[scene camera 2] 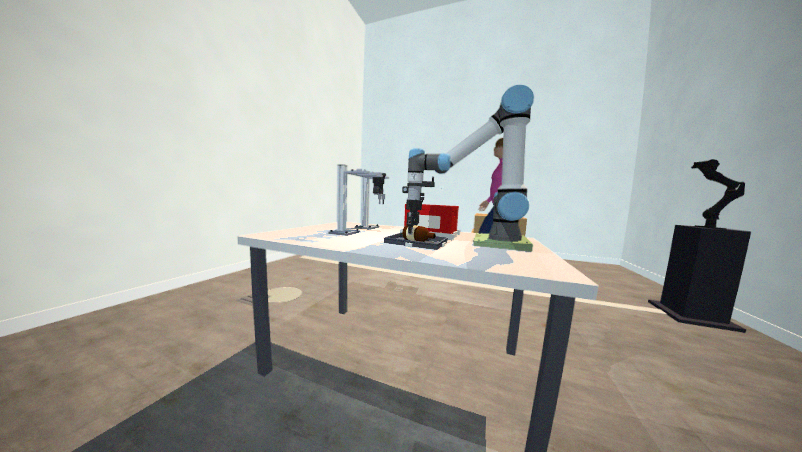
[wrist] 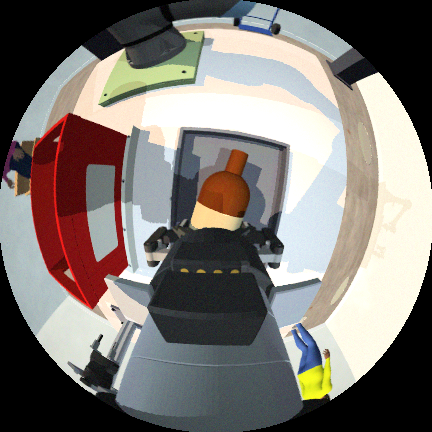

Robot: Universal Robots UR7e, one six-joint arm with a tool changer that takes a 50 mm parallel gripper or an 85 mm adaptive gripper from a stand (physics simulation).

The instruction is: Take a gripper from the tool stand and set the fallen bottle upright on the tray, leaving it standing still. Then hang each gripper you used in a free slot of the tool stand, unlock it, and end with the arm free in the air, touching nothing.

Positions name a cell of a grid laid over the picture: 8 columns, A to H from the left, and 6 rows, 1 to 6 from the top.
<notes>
I see a brown bottle (wrist: E3), a gripper (wrist: D4) and a tool stand (scene camera 2: D3).
The tool stand shows as well in the wrist view (wrist: C5).
</notes>
